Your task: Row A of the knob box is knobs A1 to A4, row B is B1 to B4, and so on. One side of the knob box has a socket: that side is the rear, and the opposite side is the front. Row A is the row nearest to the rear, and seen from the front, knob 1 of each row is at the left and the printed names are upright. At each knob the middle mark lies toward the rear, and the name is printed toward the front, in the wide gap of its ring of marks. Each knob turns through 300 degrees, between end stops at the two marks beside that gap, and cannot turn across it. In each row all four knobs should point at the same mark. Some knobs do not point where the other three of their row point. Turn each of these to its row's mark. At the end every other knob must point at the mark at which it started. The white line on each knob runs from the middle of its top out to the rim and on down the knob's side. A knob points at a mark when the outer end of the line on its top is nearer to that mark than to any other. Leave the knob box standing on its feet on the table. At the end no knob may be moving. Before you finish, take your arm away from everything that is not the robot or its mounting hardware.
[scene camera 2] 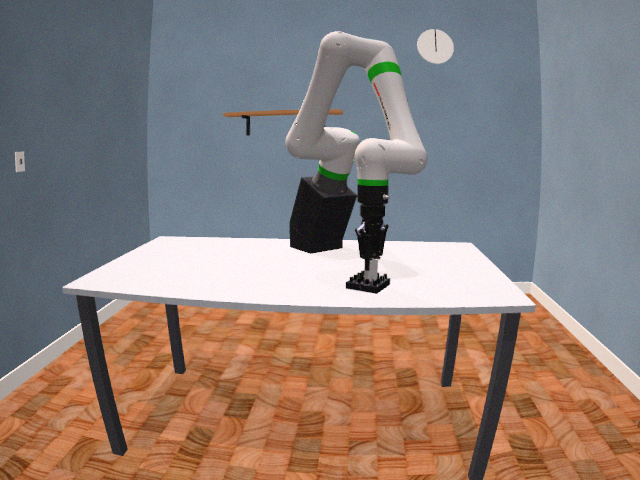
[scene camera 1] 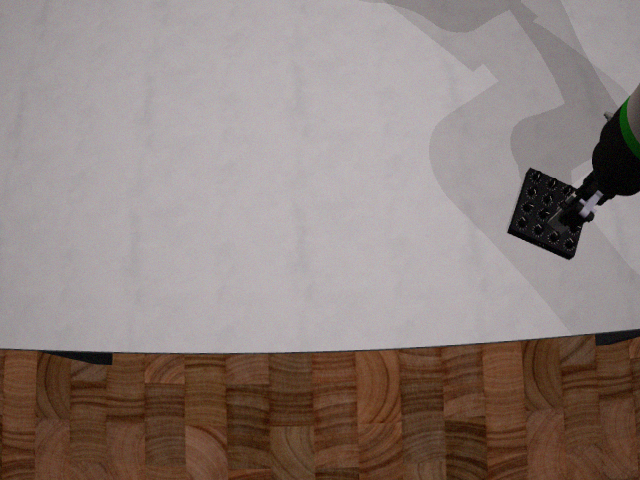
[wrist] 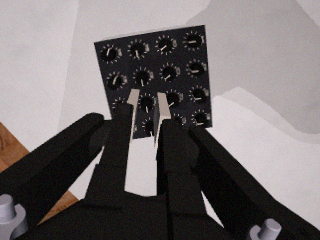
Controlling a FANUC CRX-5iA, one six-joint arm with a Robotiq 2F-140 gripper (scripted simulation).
Path:
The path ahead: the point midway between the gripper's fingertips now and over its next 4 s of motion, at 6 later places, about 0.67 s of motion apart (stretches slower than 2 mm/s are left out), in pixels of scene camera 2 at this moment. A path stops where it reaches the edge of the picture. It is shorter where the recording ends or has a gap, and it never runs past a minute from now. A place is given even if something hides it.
My gripper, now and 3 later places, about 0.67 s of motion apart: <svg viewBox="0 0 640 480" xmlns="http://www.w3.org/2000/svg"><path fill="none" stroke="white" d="M370 279L371 269L371 258L372 229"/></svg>

